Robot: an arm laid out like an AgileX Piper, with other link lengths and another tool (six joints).
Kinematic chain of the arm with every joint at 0, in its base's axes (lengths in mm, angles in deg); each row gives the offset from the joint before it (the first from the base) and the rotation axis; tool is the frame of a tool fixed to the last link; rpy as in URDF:
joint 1: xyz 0 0 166.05 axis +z
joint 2: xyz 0 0 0 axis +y
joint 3: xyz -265.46 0 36.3 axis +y
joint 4: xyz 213.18 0 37.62 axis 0.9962 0 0.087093
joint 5: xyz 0 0 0 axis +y
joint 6: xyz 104.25 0 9.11 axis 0.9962 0 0.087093
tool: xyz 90.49 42 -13.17 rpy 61.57 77.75 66.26
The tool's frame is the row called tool.
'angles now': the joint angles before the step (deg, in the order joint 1, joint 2, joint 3, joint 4, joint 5, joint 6). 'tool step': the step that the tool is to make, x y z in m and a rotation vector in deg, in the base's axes. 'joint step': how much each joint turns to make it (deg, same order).
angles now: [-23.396 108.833 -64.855 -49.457 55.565 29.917]
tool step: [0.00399 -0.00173 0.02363 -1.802 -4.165 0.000]
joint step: [-0.001 -4.401 -0.136 0.000 -0.001 0.000]
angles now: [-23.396 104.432 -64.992 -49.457 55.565 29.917]
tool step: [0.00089 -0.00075 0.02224 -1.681 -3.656 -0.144]
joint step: [-0.001 -4.169 0.000 0.000 0.224 -0.001]
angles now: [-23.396 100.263 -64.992 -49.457 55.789 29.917]
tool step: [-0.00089 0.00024 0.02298 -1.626 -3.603 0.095]
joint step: [0.000 -4.349 0.002 0.128 0.215 -0.404]
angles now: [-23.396 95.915 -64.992 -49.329 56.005 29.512]
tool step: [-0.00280 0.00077 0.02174 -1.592 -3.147 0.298]
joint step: [0.000 -4.143 0.000 0.085 0.265 -0.715]
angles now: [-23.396 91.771 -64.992 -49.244 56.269 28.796]
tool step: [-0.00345 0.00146 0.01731 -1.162 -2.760 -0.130]
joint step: [0.001 -3.393 -0.002 0.225 0.348 -0.275]
